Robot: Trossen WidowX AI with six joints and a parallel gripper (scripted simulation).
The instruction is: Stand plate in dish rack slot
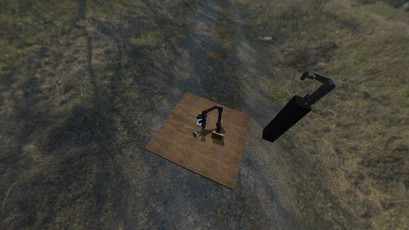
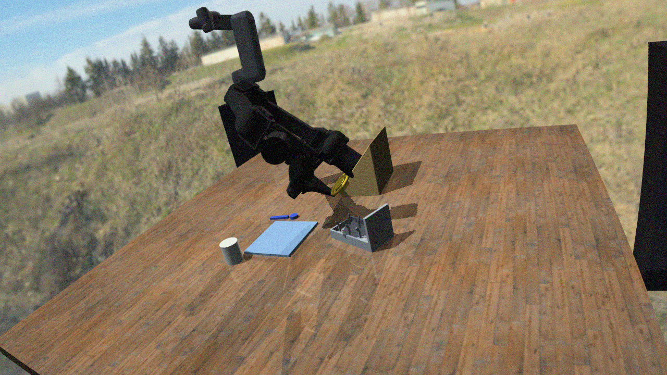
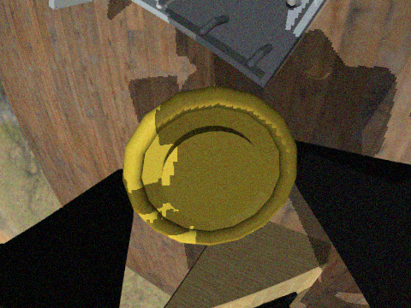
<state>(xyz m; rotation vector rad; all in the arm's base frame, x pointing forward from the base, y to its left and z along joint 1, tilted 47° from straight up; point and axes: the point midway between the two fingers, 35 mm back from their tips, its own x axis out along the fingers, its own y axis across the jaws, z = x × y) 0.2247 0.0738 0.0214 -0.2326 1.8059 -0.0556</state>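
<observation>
Now: gripper tip 60 mm short of the grey dish rack, 50 mm to the right of it and 70 mm above it. Also, from my gripper tip: light blue mat 80 mm ahead, 160 mm to the right, 90 mm below; then blue spoon 20 mm behind, 200 mm to the right, 90 mm below; then yellow plate 10 mm above.
</observation>
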